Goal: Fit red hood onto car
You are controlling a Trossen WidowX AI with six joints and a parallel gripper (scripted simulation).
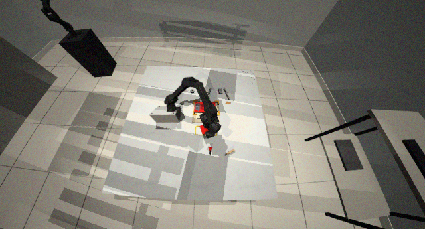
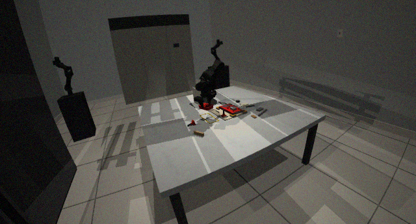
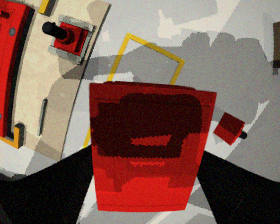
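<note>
Right now my gripper tip is 2 cm short of the tan jig, 22 cm to the right of it and 9 cm above it. Round my gripper tip: wooden block: 18 cm ahead, 18 cm to the right, 9 cm below; red hood: 1 cm above.
</note>
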